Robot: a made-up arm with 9 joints. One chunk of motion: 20 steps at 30 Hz.
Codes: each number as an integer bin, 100 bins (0 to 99) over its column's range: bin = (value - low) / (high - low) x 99, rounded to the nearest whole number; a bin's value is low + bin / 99 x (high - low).
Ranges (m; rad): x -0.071..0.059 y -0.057..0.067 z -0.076..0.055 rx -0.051..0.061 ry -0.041..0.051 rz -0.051..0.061
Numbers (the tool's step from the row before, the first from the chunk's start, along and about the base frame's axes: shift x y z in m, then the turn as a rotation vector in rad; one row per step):
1: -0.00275 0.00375 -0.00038 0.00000 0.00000 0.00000
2: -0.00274 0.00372 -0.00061 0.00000 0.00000 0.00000
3: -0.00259 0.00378 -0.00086 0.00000 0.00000 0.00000
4: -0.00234 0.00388 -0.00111 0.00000 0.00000 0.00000
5: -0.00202 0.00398 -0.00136 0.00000 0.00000 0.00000
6: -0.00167 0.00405 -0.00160 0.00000 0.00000 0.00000
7: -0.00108 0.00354 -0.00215 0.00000 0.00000 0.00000
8: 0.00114 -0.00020 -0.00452 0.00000 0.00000 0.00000
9: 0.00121 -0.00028 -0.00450 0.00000 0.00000 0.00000
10: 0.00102 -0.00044 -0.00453 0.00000 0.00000 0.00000
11: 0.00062 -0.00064 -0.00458 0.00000 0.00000 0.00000
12: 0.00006 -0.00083 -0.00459 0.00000 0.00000 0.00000
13: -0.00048 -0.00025 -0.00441 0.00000 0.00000 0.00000
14: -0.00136 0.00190 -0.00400 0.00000 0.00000 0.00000
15: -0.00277 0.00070 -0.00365 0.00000 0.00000 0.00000
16: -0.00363 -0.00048 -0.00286 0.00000 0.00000 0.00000
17: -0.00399 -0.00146 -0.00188 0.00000 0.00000 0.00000
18: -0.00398 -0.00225 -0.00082 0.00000 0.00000 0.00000
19: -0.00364 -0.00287 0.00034 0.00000 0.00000 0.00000
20: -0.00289 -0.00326 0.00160 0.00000 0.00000 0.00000
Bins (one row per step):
1: 52 49 57 45 44 45
2: 52 48 57 45 44 45
3: 52 49 57 45 44 45
4: 52 49 57 45 44 45
5: 53 49 56 45 44 45
6: 53 49 56 45 44 45
7: 53 48 56 45 44 45
8: 55 45 54 45 44 45
9: 55 45 54 45 44 45
10: 55 45 54 45 44 45
11: 55 45 54 45 44 45
12: 54 45 54 45 44 45
13: 54 45 54 45 44 45
14: 53 47 54 45 44 45
15: 52 46 55 45 44 45
16: 51 45 55 45 44 45
17: 51 44 56 45 44 45
18: 51 44 57 45 44 45
19: 51 43 58 45 44 45
20: 52 43 59 45 44 45

